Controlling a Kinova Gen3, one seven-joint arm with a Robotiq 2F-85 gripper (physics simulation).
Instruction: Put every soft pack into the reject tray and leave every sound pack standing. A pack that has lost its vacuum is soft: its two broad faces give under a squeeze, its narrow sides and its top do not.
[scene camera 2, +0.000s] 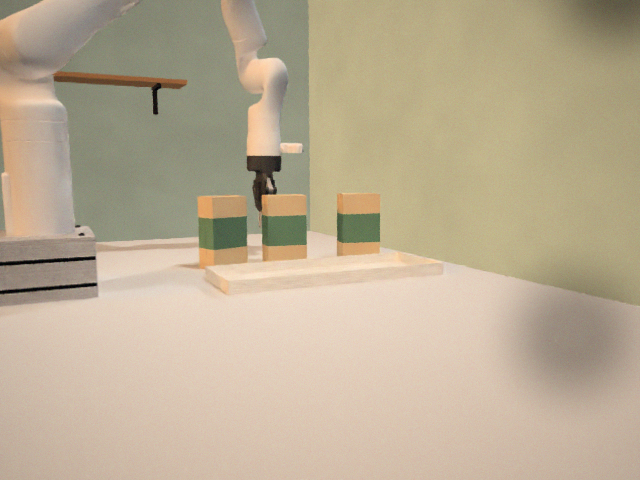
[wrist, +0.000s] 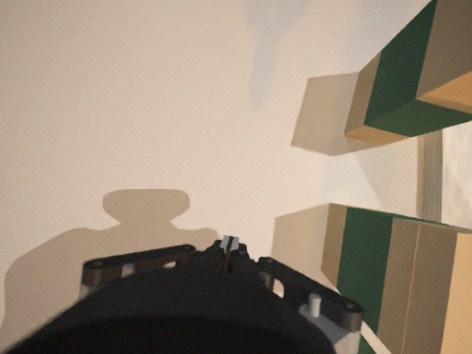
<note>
In view: the gripper (scene camera 2: 264, 228) and a pale reject tray (scene camera 2: 232, 279).
The gripper is seen too in the wrist view (wrist: 230, 247).
</note>
